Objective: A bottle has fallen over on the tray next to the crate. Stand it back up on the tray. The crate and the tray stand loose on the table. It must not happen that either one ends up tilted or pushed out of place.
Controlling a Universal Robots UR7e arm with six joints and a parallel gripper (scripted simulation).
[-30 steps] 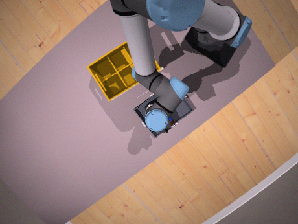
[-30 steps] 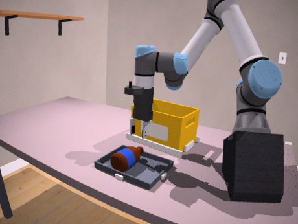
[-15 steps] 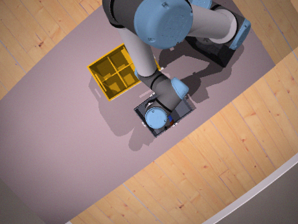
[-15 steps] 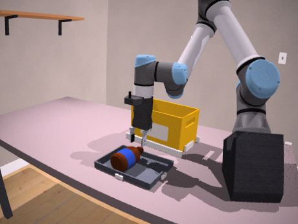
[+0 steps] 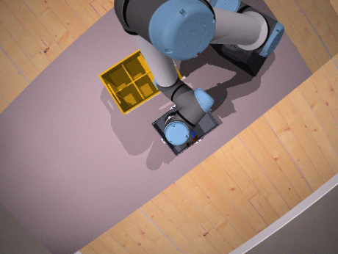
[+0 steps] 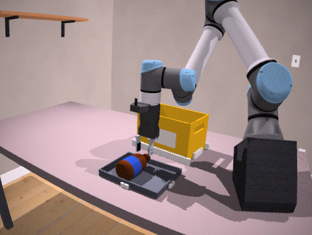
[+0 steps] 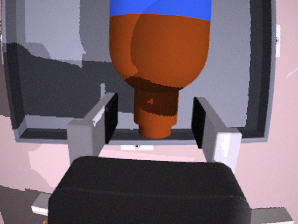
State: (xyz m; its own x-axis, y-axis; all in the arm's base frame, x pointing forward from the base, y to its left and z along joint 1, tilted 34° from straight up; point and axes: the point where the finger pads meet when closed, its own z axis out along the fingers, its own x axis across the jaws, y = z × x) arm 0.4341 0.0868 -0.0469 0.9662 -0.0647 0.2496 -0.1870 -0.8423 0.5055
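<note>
Now: the bottle 1 cm ahead of my hand, 5 cm to the left of it and 4 cm below it. From my hand the other things lie so: dark grey tray: 1 cm behind, 5 cm to the left, 7 cm below; yellow crate: 3 cm behind, 24 cm to the right.
</note>
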